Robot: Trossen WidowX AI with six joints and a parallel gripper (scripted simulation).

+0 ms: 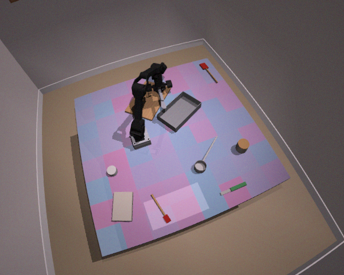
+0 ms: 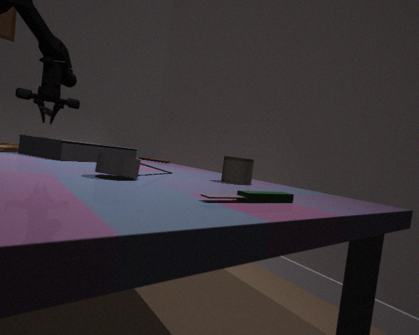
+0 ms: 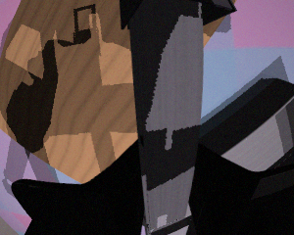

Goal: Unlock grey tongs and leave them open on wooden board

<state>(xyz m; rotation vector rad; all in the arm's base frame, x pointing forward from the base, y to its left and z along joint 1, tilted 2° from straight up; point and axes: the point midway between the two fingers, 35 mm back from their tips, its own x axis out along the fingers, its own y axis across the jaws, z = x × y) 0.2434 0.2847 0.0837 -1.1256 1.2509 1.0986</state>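
My gripper tip is 100 mm above the wooden board, 80 mm past it and 70 mm to the right of it. The rest, counted from my gripper tip: white puck 490 mm behind, 440 mm to the right, 90 mm below; roasting tin 150 mm to the right, 100 mm ahead, 80 mm below; red spatula 510 mm ahead, 210 mm to the left, 100 mm below.
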